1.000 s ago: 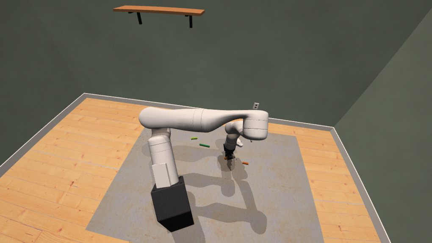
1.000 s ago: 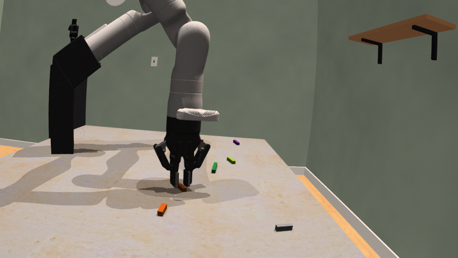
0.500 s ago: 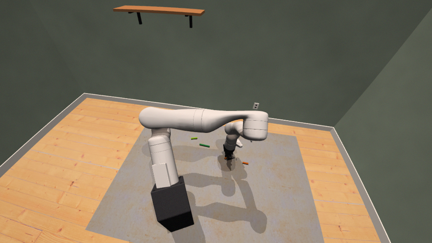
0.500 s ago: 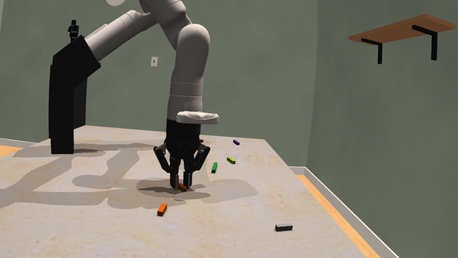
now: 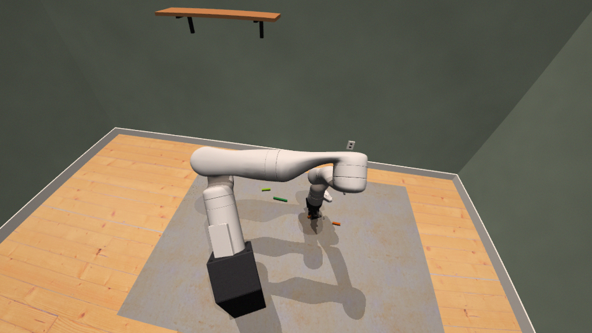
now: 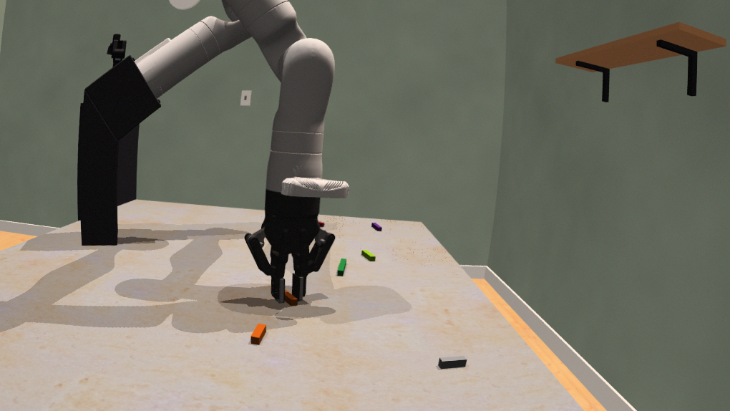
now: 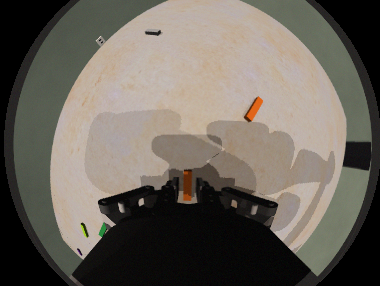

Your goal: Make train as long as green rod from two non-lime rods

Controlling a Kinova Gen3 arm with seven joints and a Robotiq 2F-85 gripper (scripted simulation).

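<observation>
My hand is 140 mm to the left of the orange rod and 10 mm above it. The rest, counted from my hand: green rod 50 mm ahead, 190 mm to the left, 10 mm below; then lime rod 80 mm ahead, 300 mm to the left, 10 mm below; then grey rod 230 mm ahead, 150 mm to the right, 10 mm below.
</observation>
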